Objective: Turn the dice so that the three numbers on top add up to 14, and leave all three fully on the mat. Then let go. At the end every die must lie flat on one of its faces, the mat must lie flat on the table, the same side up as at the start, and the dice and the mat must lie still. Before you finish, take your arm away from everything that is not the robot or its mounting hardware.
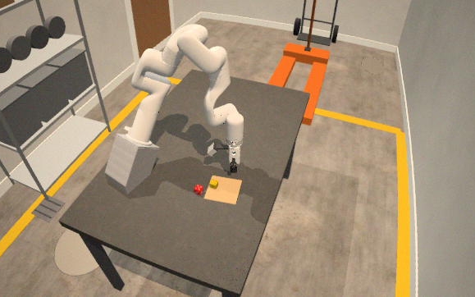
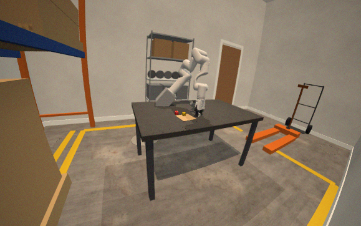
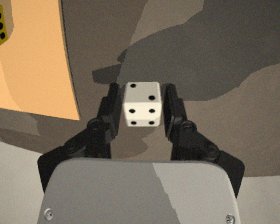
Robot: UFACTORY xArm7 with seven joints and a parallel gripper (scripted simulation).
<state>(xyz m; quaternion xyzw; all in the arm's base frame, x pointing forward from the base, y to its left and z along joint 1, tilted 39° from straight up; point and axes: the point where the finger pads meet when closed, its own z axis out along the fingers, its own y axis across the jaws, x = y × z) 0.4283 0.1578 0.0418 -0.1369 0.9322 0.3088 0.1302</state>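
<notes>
The white die lies 1 cm below my hand. The rest, counted from my hand: mat (14 cm to the right, 2 cm below, 1 cm ahead); then red die (20 cm to the right, 9 cm behind, 1 cm below); then yellow die (14 cm to the right, 4 cm behind).
</notes>
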